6 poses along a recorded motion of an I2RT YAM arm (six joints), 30 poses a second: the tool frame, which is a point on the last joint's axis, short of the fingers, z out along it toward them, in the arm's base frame.
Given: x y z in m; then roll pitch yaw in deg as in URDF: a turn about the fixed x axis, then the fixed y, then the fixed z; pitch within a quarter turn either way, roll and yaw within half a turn.
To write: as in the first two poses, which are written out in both.
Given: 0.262 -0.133 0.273 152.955 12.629 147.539
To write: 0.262 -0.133 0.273 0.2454 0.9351 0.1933 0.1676
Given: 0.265 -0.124 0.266 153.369 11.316 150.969
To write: 0.265 -0.124 0.266 0.2207 0.9432 0.1978 0.1503
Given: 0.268 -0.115 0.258 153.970 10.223 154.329
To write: 0.268 -0.115 0.258 0.1960 0.9506 0.1994 0.1345
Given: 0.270 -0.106 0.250 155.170 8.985 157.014
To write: 0.270 -0.106 0.250 0.1775 0.9574 0.1948 0.1177
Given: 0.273 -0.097 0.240 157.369 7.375 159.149
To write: 0.273 -0.097 0.240 0.1647 0.9647 0.1812 0.0975
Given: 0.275 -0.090 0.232 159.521 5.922 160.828
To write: 0.275 -0.090 0.232 0.1546 0.9706 0.1666 0.0797
